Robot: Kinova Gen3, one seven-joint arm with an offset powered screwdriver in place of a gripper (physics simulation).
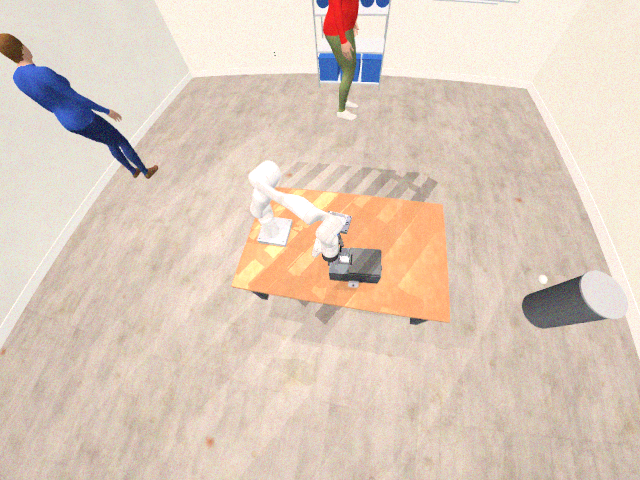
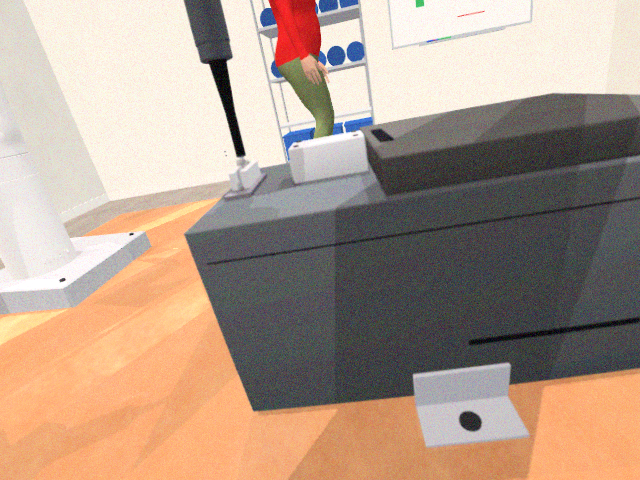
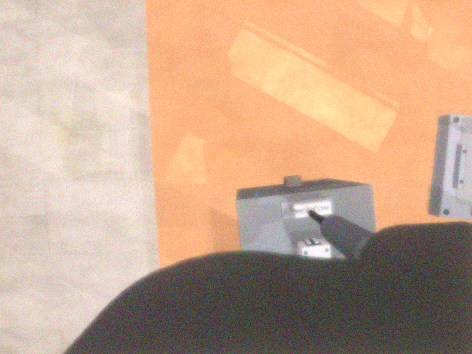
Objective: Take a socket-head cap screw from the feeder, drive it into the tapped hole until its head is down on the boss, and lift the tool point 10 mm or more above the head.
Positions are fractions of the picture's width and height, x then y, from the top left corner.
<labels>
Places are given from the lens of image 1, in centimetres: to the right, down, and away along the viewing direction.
dark grey feeder (image 1: 0.53,0.56): 12, 16, 123
dark cover (image 1: 0.57,0.54): 25, 12, 121
</labels>
